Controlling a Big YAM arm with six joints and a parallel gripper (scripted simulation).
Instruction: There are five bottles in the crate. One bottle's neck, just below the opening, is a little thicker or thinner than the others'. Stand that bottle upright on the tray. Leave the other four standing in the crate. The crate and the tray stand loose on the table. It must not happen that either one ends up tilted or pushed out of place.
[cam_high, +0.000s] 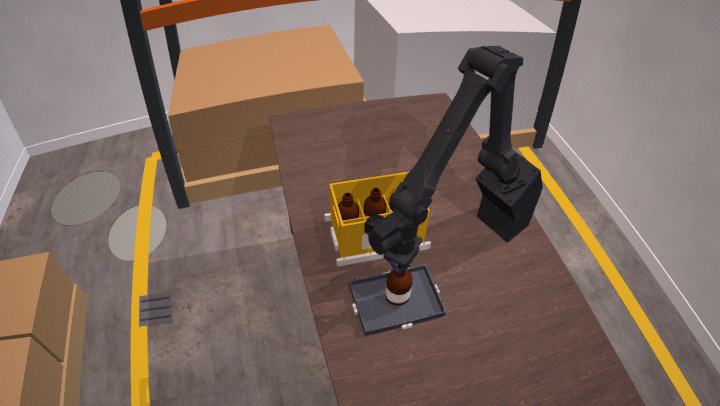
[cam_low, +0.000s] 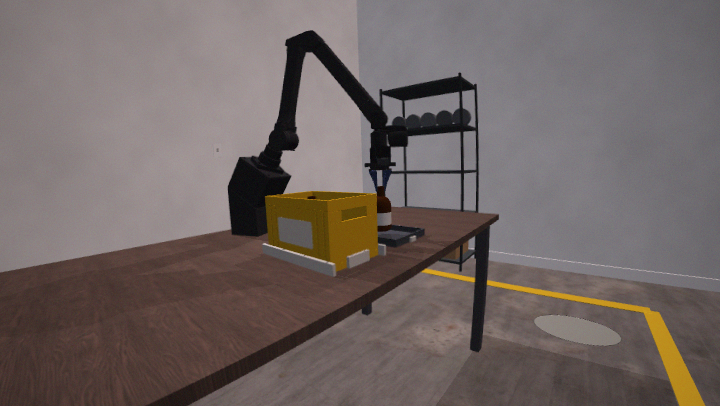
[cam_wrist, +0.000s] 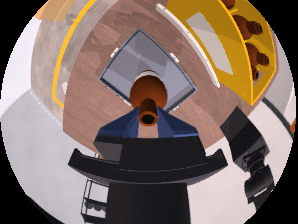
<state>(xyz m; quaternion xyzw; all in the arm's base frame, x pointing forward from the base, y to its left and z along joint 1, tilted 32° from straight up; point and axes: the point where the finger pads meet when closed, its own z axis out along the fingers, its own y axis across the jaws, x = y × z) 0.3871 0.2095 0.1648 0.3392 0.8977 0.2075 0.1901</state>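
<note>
Now: hand 70 mm above the glass bottle. Also, from my hand: dark tray: 160 mm below; then yellow crate: 20 mm ahead, 270 mm to the right, 90 mm below.
</note>
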